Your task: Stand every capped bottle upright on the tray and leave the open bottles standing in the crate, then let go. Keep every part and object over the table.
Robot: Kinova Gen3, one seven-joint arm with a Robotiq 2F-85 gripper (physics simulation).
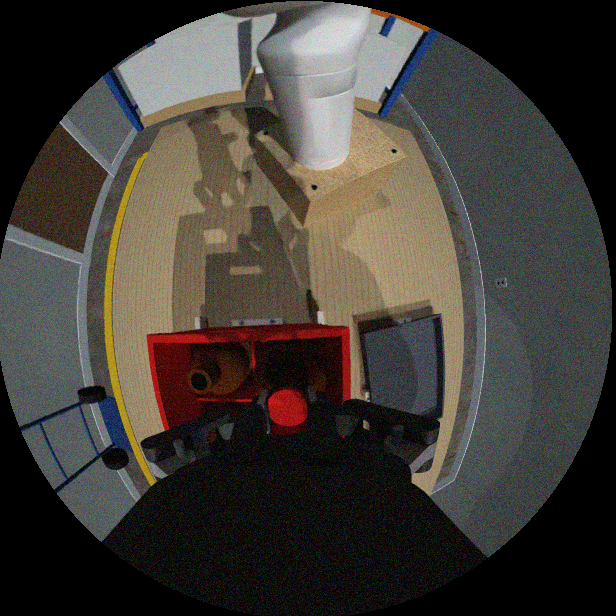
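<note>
A red crate [247, 367] with two compartments stands on the wooden table just ahead of my gripper. A brown open bottle [215, 373] is in its left compartment, its mouth towards me. A bottle with a red cap [287, 407] sits over the right compartment, its dark body hidden in shadow below the cap. My gripper [287, 405] has a finger tight against each side of the red cap and looks shut on it. The dark grey tray [402, 362] lies to the right of the crate and is empty where I can see it.
The arm's white base [313, 86] stands on a wooden mount [344, 172] at the far end of the table. The table's side edges run left [109, 298] and right [465, 298], with grey floor beyond. A blue wheeled frame [74, 436] stands on the floor at the left.
</note>
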